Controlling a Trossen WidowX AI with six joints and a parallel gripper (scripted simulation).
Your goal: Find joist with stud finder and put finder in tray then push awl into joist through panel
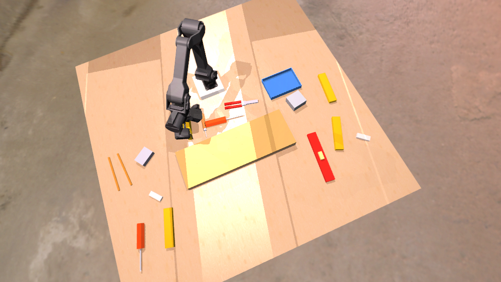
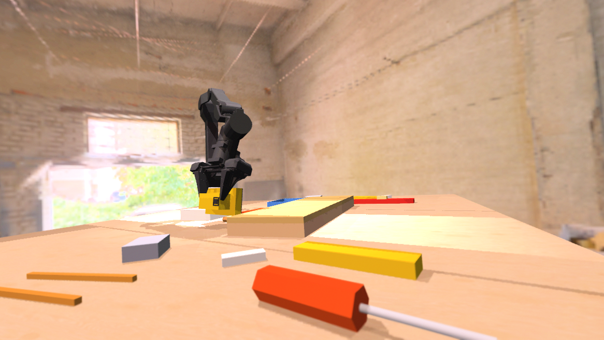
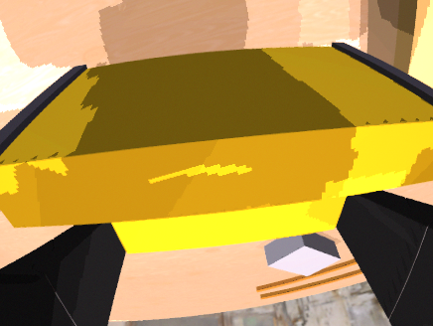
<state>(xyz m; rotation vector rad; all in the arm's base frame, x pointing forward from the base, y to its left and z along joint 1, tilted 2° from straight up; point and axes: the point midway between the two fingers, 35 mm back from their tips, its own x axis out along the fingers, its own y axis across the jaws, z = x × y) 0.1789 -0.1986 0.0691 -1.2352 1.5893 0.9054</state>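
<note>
Right now my gripper tip is 2 cm short of the stud finder. Round my gripper tip: red level: 52 cm to the left, 38 cm ahead, 6 cm below; awl: 10 cm to the left, 7 cm below, 2 cm ahead; blue tray: 53 cm to the left, 6 cm below, 3 cm behind.
</note>
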